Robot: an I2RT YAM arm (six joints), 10 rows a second.
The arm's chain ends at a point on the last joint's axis. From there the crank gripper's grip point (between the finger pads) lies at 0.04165 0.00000 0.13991 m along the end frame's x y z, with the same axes.
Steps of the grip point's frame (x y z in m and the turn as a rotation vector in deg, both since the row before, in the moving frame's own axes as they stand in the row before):
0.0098 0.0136 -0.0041 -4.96 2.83 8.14
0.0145 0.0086 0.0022 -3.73 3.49 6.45
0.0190 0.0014 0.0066 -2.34 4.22 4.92
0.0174 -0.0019 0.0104 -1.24 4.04 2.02
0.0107 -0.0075 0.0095 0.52 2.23 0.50
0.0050 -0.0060 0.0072 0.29 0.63 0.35
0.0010 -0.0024 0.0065 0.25 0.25 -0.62
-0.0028 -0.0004 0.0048 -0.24 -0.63 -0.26
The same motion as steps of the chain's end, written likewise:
0.0043 -0.0047 -0.0011 -4.96 2.83 8.14
0.0069 -0.0055 0.0054 -3.73 3.49 6.45
0.0092 -0.0082 0.0102 -2.34 4.22 4.92
0.0077 -0.0065 0.0137 -1.24 4.04 2.02
0.0053 -0.0066 0.0112 0.52 2.23 0.50
0.0035 -0.0056 0.0077 0.29 0.63 0.35
0.0004 -0.0013 0.0067 0.25 0.25 -0.62
-0.0013 -0.0008 0.0044 -0.24 -0.63 -0.26

